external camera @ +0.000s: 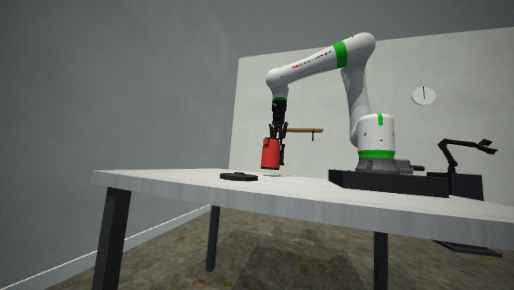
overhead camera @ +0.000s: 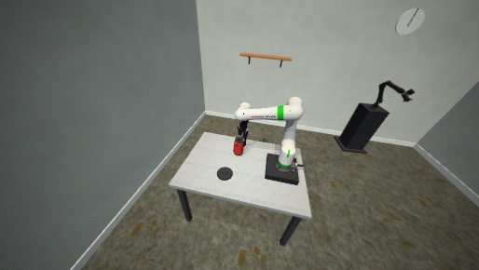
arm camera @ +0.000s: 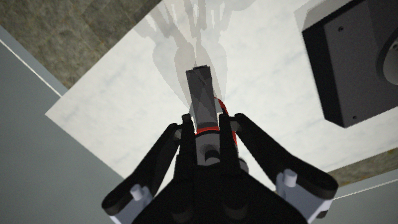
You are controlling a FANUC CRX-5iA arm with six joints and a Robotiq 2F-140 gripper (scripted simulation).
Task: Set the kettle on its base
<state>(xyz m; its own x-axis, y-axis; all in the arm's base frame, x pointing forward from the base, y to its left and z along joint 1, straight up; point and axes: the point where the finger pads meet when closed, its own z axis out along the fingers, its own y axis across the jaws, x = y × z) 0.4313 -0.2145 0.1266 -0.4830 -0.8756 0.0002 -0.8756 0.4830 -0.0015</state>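
Now: the red kettle 1 cm ahead of my hand, 2 cm to the left of it and 5 cm below it. The rest, counted from my hand: round black base 13 cm ahead, 34 cm to the left, 18 cm below.
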